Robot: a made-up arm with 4 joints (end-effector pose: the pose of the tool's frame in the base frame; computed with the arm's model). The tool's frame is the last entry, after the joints.
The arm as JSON. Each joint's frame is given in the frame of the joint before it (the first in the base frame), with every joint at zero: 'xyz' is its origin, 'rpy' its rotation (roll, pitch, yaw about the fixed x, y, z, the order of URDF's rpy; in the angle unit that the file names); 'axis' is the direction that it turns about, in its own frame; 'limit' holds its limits. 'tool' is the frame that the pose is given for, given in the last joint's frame.
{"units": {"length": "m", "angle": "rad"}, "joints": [
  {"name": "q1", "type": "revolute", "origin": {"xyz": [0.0, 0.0, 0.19], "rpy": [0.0, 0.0, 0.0]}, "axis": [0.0, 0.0, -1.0], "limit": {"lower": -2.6, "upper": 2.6}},
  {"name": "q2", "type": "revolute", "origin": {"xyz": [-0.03, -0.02, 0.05], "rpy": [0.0, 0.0, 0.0]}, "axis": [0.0, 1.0, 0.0], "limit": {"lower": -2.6, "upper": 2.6}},
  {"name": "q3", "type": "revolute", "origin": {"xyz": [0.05, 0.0, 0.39], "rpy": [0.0, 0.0, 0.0]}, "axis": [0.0, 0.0, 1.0], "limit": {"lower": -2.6, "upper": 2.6}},
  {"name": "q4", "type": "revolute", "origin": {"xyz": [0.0, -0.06, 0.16], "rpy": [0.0, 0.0, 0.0]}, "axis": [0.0, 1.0, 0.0], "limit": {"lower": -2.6, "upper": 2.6}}
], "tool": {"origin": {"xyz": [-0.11, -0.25, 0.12], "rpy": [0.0, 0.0, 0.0]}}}
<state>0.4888 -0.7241 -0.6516 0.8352</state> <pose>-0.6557 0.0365 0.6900 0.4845 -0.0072 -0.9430</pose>
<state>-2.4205 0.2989 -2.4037 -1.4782</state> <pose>-0.2282 -0.1943 0.6900 -0.1535 -1.6955 0.1654</pose>
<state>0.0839 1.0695 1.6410 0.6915</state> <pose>0.7646 -0.0708 0.2669 0.3916 1.2766 1.7191</pose>
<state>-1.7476 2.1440 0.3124 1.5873</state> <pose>0.2062 0.4241 -0.3363 1.8520 -1.6984 0.3296</pose>
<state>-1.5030 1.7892 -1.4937 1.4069</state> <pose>0.1902 0.6751 0.3384 -1.4777 1.1120 -1.2439</pose>
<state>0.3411 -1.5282 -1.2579 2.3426</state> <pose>-0.6398 -0.0597 0.0685 1.2940 0.4827 0.1752</pose>
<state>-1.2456 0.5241 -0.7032 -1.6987</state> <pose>0.1734 -0.0760 0.7238 0.1163 -1.3301 0.7324</pose>
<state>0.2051 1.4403 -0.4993 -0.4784</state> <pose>0.4845 -0.3244 0.5495 -0.3284 0.9864 -0.4842</pose>
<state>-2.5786 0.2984 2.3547 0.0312</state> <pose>-0.4865 0.1608 0.7823 0.0568 -0.2938 -1.3374</pose>
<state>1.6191 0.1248 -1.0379 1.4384</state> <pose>-0.2619 0.1215 0.9300 1.8821 0.5854 -2.0710</pose>
